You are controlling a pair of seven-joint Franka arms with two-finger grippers.
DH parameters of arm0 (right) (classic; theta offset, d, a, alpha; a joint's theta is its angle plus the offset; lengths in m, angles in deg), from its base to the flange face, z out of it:
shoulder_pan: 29.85 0.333 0 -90
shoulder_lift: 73.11 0 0 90
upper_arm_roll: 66.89 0.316 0.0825 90
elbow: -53.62 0 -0.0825 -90
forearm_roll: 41.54 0.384 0 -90
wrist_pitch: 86.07 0 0.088 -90
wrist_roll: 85.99 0.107 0 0
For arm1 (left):
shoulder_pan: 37.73 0.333 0 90
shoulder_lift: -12.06 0 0 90
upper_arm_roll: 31.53 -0.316 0.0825 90
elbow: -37.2 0 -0.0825 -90
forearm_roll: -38.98 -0.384 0 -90
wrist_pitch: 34.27 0 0.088 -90
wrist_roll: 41.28 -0.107 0 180
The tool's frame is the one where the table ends.
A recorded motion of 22 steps. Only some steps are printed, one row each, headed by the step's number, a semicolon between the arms.
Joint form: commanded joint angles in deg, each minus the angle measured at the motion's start. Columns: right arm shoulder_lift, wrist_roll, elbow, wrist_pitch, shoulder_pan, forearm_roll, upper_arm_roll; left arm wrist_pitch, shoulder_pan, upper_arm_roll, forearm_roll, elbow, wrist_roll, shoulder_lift.
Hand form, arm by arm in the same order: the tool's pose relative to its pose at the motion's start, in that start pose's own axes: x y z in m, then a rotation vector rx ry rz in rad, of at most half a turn. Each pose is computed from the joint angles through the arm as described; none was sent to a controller.
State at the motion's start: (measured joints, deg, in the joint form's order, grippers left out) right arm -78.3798 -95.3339 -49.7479 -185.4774 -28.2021 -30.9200 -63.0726; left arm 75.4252 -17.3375 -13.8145 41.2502 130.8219 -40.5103 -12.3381
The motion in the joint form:
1: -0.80 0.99 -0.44 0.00 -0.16 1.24 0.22; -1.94 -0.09 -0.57 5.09 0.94 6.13 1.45
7: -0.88 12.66 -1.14 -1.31 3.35 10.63 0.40; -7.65 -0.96 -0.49 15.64 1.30 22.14 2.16
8: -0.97 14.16 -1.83 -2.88 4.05 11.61 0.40; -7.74 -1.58 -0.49 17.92 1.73 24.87 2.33
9: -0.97 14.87 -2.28 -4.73 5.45 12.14 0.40; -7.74 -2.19 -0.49 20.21 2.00 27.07 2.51
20: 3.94 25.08 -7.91 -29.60 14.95 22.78 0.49; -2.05 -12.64 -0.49 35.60 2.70 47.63 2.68
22: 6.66 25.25 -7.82 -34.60 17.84 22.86 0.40; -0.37 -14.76 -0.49 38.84 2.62 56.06 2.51
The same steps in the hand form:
1: -0.0034 -0.0040 -0.0036 0.0191 0.0090 0.0187; -0.0091 0.0042 -0.0049 -0.0725 -0.0305 -0.1410
7: 0.0013 -0.0510 0.0039 0.1823 0.0107 0.1909; -0.0226 0.0321 -0.0022 -0.2187 -0.1722 -0.4465
8: 0.0027 -0.0572 0.0073 0.1984 0.0224 0.2139; -0.0246 0.0423 0.0000 -0.2474 -0.1948 -0.4942
9: 0.0050 -0.0693 0.0102 0.2077 0.0390 0.2101; -0.0261 0.0524 0.0005 -0.2774 -0.2136 -0.5324
20: 0.0402 -0.1370 0.0765 0.3863 0.2016 0.4138; -0.0377 0.1806 0.0103 -0.4450 -0.3464 -0.8148
22: 0.0495 -0.1570 0.0993 0.3856 0.2278 0.4020; -0.0408 0.2052 0.0120 -0.4676 -0.3997 -0.9501

